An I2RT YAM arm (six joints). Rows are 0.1 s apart.
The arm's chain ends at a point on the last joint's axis. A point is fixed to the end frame.
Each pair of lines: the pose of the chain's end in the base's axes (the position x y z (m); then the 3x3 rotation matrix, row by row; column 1 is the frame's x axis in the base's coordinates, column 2 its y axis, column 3 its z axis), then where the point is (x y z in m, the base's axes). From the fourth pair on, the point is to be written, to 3 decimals.
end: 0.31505, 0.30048, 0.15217; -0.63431, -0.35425, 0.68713; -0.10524, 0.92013, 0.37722; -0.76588, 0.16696, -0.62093
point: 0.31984 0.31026 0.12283
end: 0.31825, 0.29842, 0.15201; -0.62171, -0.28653, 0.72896; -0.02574, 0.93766, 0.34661; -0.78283, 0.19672, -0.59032
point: 0.32449 0.30893 0.12320
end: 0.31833, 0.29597, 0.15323; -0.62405, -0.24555, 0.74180; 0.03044, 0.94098, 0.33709; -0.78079, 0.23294, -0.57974
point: 0.32495 0.30728 0.12481
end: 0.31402, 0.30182, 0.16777; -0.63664, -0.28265, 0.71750; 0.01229, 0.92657, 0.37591; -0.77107, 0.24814, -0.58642
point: 0.320 0.314 0.139
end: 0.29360, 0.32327, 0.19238; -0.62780, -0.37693, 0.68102; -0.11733, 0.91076, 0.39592; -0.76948, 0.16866, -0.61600
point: 0.298 0.333 0.163
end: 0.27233, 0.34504, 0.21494; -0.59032, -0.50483, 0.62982; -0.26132, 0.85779, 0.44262; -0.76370, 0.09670, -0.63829
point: 0.276 0.353 0.185
